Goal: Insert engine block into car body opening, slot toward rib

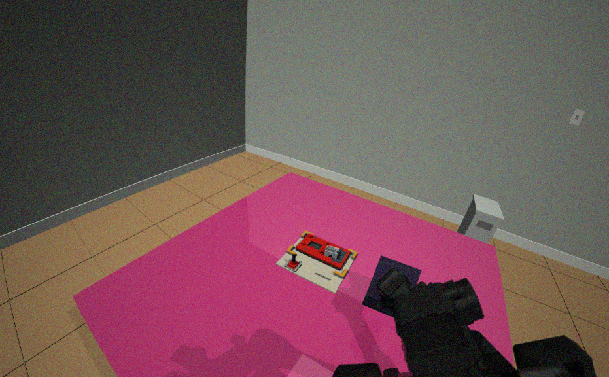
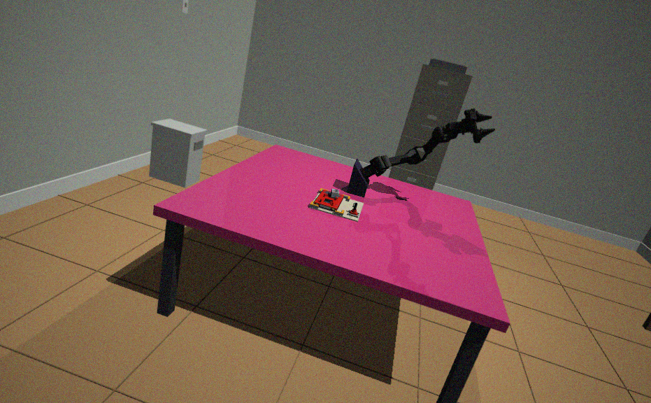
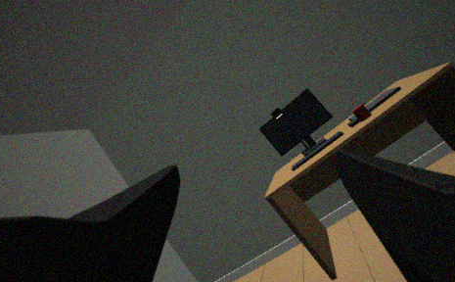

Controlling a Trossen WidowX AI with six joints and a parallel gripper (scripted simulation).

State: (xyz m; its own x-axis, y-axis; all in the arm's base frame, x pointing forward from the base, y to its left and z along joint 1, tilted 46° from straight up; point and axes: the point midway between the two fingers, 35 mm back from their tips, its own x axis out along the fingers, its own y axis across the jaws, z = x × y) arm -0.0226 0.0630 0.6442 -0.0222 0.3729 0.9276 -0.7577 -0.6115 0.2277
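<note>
My gripper tip is 300 mm short of the grey engine block, 620 mm to the left of it and 480 mm above it. Also, from my gripper tip: post 410 mm ahead, 510 mm to the right, 480 mm below.
</note>
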